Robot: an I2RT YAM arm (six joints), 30 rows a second.
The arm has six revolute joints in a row. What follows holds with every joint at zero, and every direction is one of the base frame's. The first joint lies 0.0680 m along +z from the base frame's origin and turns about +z. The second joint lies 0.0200 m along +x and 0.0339 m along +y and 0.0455 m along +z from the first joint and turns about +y. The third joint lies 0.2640 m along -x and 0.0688 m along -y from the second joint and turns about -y. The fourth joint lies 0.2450 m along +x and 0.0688 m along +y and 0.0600 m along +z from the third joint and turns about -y. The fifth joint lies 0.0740 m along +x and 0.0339 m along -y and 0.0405 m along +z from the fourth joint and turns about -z. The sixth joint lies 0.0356 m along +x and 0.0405 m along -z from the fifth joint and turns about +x. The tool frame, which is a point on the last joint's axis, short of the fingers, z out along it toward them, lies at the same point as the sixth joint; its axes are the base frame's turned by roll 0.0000, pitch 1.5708 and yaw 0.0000 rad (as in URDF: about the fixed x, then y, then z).
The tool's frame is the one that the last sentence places.
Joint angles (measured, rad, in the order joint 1, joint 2, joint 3, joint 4, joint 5, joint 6), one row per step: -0.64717 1.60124 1.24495 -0.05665 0.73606 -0.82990; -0.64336 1.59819 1.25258 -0.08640 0.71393 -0.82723; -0.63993 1.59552 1.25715 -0.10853 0.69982 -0.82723; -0.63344 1.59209 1.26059 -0.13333 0.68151 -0.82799; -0.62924 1.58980 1.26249 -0.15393 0.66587 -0.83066; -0.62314 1.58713 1.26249 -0.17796 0.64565 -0.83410; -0.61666 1.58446 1.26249 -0.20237 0.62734 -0.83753; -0.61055 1.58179 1.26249 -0.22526 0.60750 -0.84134; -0.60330 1.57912 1.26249 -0.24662 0.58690 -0.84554; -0.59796 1.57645 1.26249 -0.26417 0.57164 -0.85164
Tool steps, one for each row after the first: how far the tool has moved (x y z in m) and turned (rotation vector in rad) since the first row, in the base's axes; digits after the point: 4 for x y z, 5 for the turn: 0.0006 0.0020 0.0007 0.01911 0.00727 0.02317; 0.0010 0.0038 0.0011 0.03287 0.01560 0.03934; 0.0019 0.0068 0.0010 0.04990 0.02597 0.06250; 0.0023 0.0089 0.0004 0.06493 0.03746 0.08148; 0.0030 0.0118 -0.0010 0.08460 0.05230 0.10657; 0.0037 0.0149 -0.0025 0.10399 0.06780 0.13020; 0.0043 0.0179 -0.0038 0.12305 0.08191 0.15488; 0.0052 0.0212 -0.0050 0.14144 0.09491 0.18144; 0.0056 0.0238 -0.0058 0.15517 0.10795 0.20212
